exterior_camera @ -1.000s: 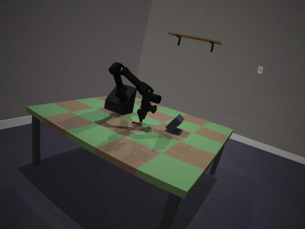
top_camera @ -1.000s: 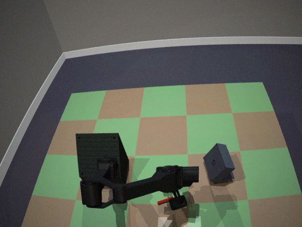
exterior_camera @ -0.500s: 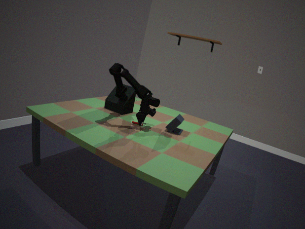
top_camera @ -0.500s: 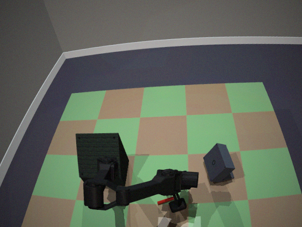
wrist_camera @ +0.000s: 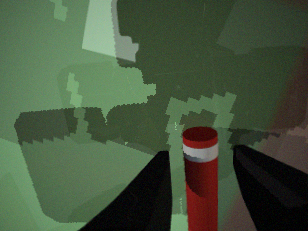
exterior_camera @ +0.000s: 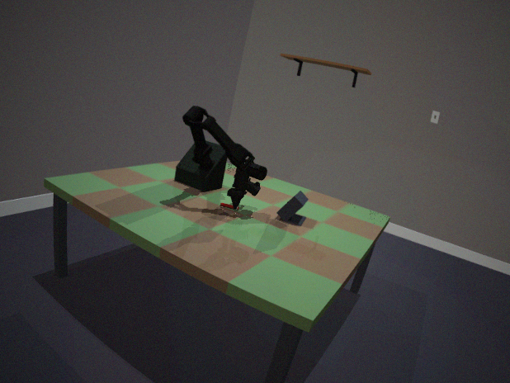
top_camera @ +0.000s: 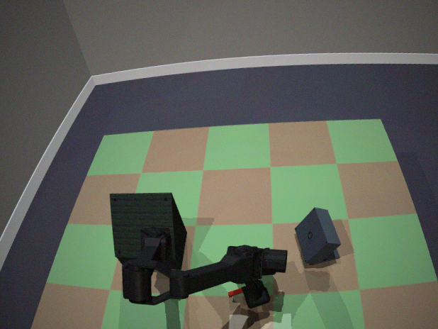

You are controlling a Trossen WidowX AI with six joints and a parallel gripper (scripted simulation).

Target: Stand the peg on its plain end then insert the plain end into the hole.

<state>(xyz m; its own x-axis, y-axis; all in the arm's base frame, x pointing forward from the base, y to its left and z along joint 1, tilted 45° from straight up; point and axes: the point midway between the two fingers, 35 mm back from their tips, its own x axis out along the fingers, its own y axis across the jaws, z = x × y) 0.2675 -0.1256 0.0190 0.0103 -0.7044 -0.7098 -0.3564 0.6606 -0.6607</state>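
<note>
Right now my gripper tip is 10 mm past the red peg. From my gripper tip the other things lie so: dark sloped panel (200 mm ahead, 140 mm to the left, 50 mm above).
</note>
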